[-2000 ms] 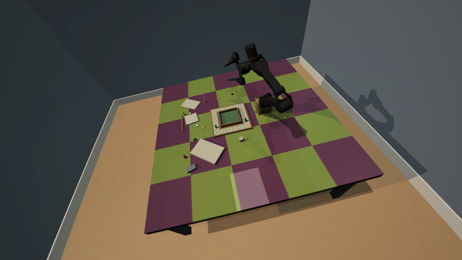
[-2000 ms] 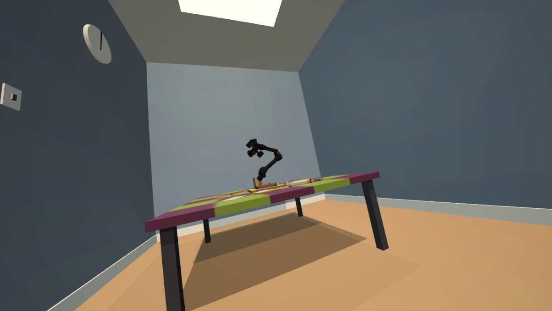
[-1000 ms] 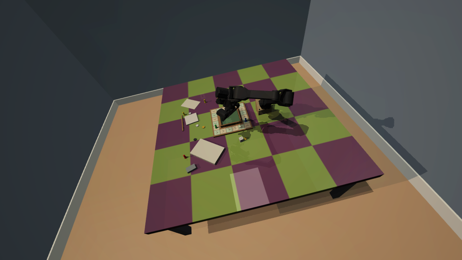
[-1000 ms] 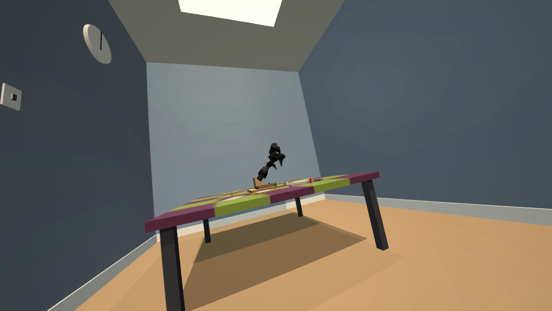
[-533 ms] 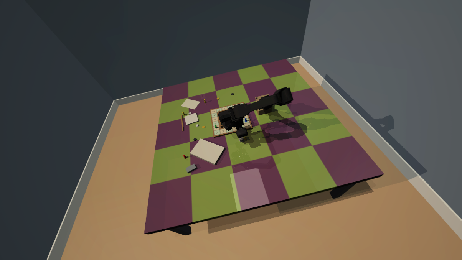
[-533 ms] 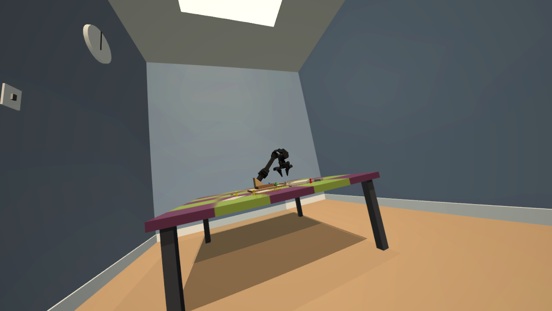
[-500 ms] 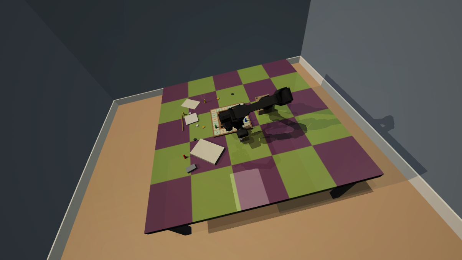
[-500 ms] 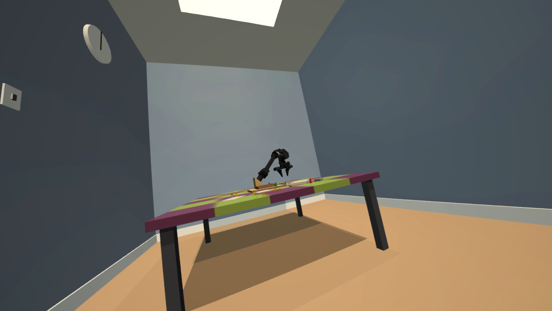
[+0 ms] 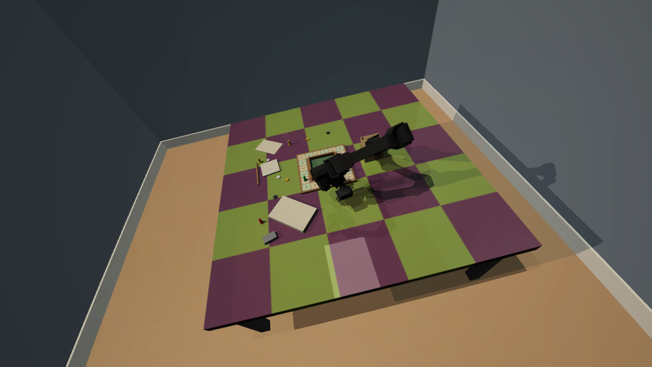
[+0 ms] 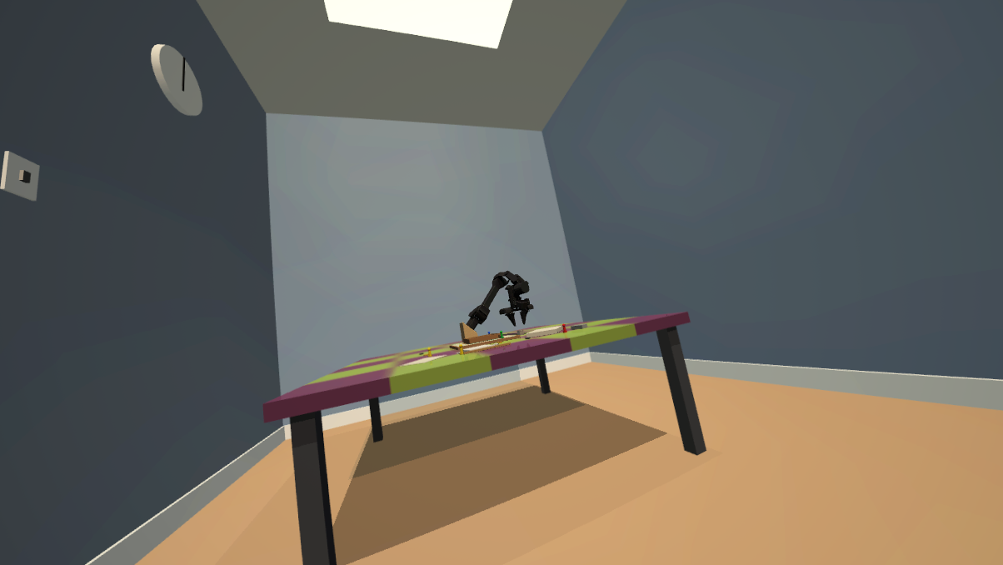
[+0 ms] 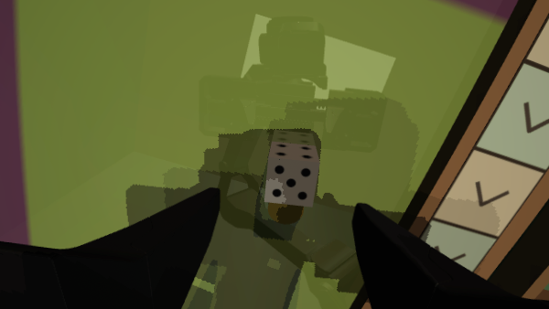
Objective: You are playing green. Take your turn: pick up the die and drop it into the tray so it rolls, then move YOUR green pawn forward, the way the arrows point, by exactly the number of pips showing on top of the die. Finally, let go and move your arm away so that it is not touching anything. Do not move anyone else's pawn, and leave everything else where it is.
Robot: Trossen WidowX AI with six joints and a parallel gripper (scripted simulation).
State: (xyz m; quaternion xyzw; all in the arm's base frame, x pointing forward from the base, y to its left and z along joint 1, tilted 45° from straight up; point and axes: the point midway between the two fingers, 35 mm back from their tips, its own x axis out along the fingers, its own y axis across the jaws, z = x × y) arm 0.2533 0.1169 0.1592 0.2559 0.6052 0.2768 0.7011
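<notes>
The white die is 40 mm below my gripper tip. Also, from my gripper tip: blue pawn (140 mm to the right, 90 mm behind, 20 mm below); green pawn (170 mm to the right, 130 mm ahead, 20 mm below); white pad (240 mm ahead, 40 mm below).
</notes>
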